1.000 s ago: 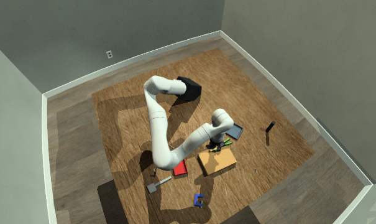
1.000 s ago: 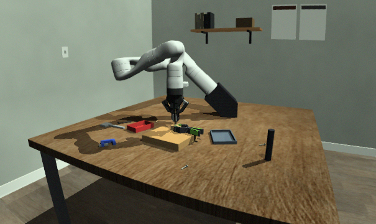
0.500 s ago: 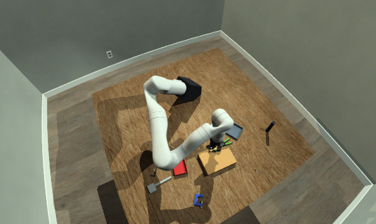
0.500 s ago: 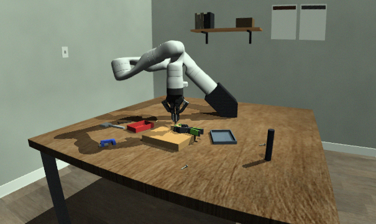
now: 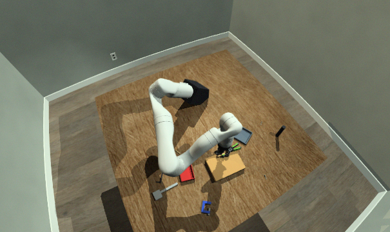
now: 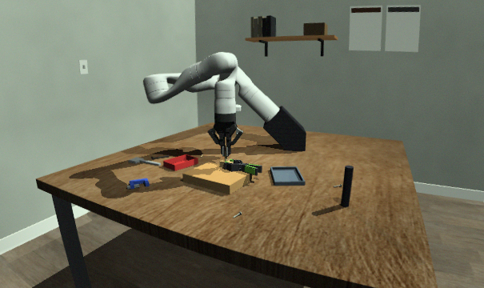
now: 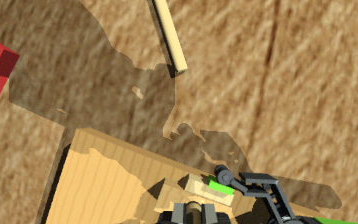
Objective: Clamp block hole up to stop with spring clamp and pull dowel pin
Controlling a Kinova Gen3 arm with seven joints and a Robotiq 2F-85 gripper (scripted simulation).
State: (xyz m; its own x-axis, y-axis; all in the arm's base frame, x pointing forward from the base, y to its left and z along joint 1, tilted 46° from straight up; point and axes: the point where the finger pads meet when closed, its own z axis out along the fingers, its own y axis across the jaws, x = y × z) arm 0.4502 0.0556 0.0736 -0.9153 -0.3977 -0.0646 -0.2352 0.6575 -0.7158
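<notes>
My hand is 20 mm above the dowel pin. Round my hand: thin pale stick (120 mm behind, 90 mm below, 50 mm to the right); small wooden block (50 mm below); tan bench board (70 mm below, 60 mm ahead).
</notes>
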